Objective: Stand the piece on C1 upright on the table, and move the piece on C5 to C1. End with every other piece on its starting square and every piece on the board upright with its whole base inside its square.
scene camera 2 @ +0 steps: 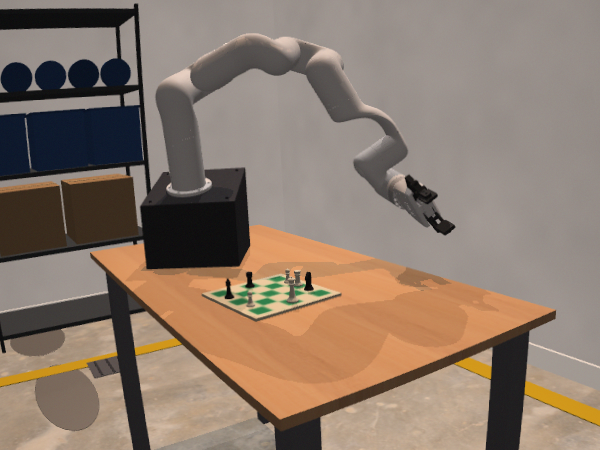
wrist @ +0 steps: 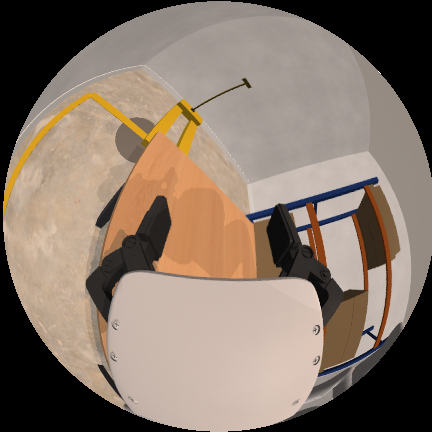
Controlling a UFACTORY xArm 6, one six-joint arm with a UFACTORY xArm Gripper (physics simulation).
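The green and cream board lies on the table. On it stand a slim black piece at the left corner, a black rook-like piece, a small white piece near the front corner, a tall white piece, a small white piece, a white rook-like piece and a black piece at the right. All look upright; square labels cannot be read. My gripper is open and empty, high above the table's far right side, away from the board.
The wooden table carries the black robot base at its back left. A shelf rack with blue and brown boxes stands behind at the left. In the wrist view, a blue and orange rack stands beyond the table at the right.
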